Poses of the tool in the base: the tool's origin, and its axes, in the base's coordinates. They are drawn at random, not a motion.
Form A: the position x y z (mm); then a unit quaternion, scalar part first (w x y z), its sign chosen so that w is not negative.
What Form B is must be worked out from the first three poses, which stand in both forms.
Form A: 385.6 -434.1 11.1 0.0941 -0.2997 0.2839 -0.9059
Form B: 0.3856 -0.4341 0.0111 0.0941 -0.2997 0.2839 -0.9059
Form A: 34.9 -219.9 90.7 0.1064 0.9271 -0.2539 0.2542
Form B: 0.0349 -0.2199 0.0907 0.1064 0.9271 -0.2539 0.2542
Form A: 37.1 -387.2 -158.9 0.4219 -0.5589 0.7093 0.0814
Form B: 0.0371 -0.3872 -0.1589 0.4219 -0.5589 0.7093 0.0814
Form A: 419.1 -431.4 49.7 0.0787 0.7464 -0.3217 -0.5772
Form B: 0.4191 -0.4314 0.0497 0.0787 0.7464 -0.3217 -0.5772
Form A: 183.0 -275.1 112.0 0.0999 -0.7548 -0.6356 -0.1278
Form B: 0.1830 -0.2751 0.1120 0.0999 -0.7548 -0.6356 -0.1278
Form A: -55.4 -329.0 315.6 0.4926 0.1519 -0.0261 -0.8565
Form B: -0.0554 -0.3290 0.3156 0.4926 0.1519 -0.0261 -0.8565
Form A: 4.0 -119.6 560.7 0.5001 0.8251 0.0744 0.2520
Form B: 0.0040 -0.1196 0.5607 0.5001 0.8251 0.0744 0.2520
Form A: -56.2 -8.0 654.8 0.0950 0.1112 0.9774 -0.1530
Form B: -0.0562 -0.0080 0.6548 0.0950 0.1112 0.9774 -0.1530
